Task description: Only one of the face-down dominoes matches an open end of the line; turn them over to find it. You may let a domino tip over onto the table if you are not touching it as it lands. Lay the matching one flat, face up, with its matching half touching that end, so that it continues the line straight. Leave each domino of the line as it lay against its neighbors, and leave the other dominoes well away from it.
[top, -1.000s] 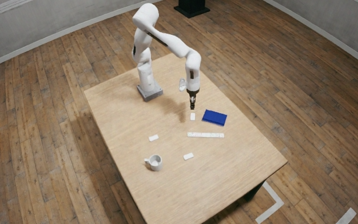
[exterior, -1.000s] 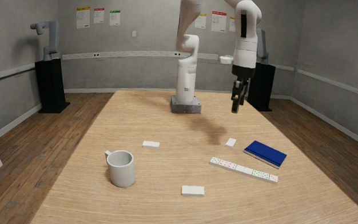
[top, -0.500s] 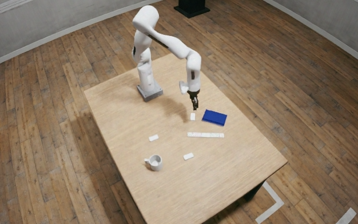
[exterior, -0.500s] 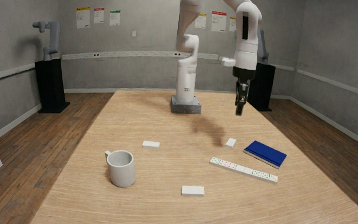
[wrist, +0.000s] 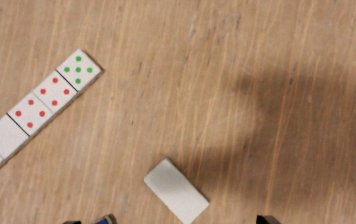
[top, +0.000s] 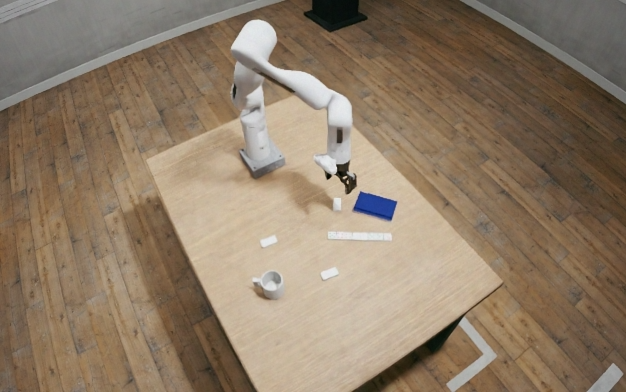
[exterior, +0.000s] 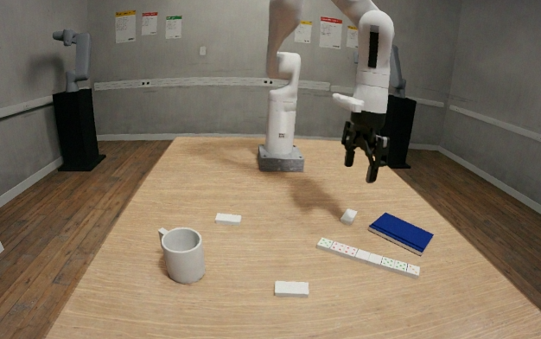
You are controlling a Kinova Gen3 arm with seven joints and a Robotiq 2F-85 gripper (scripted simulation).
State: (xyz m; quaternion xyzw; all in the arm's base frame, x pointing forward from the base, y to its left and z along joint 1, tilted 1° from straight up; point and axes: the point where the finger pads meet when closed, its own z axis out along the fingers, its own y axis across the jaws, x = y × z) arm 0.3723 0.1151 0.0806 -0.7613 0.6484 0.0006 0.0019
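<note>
Right now my hand is 80 mm short of the blue book, 110 mm to the right of it and 120 mm above it. From my hand the other things lie so: grey mug 150 mm ahead, 360 mm to the right, 90 mm below.
</note>
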